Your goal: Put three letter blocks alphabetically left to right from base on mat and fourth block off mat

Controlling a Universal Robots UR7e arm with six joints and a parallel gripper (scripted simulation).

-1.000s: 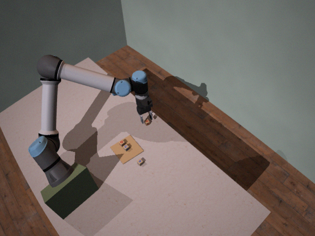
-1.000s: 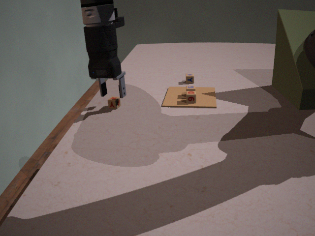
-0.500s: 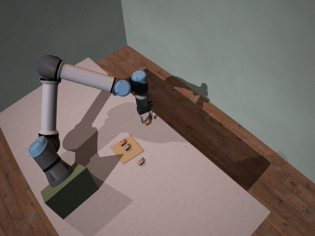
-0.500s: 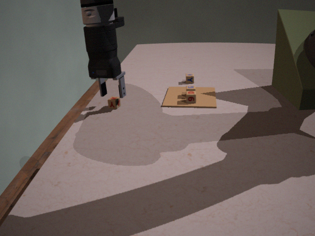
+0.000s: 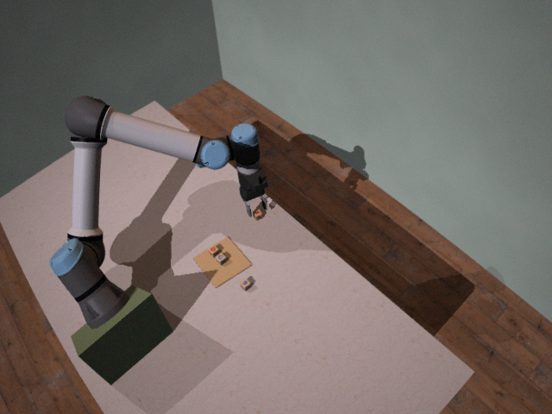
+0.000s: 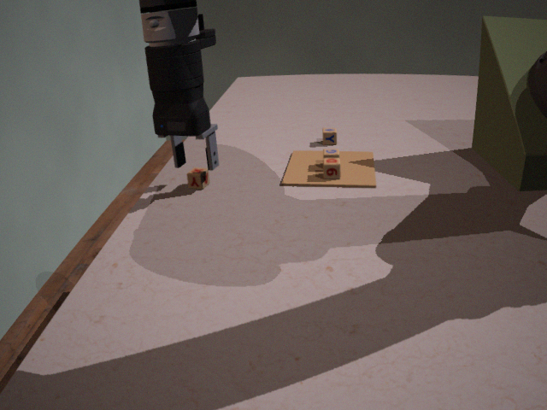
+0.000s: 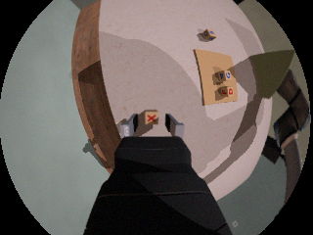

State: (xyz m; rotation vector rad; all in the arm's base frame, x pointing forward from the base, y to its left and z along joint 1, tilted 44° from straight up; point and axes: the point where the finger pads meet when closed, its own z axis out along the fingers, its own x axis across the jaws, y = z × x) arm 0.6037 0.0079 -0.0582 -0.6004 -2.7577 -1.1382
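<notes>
Right now my hand is 210 mm past the tan mat, 50 mm above it and 30 mm to the left of it.
</notes>
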